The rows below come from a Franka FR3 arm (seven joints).
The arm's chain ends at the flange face. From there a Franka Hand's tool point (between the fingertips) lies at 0.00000 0.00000 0.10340 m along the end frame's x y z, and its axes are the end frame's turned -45 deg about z.
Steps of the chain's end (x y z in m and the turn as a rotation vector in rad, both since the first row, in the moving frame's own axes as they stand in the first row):
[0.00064 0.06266 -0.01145 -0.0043 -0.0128 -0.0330]
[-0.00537 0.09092 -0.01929 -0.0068 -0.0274 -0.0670]
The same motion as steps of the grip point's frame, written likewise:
[-0.04512 0.04416 -0.01146 0.0060 -0.0121 -0.0330]
[-0.07064 0.05907 -0.01933 0.0146 -0.0242 -0.0670]

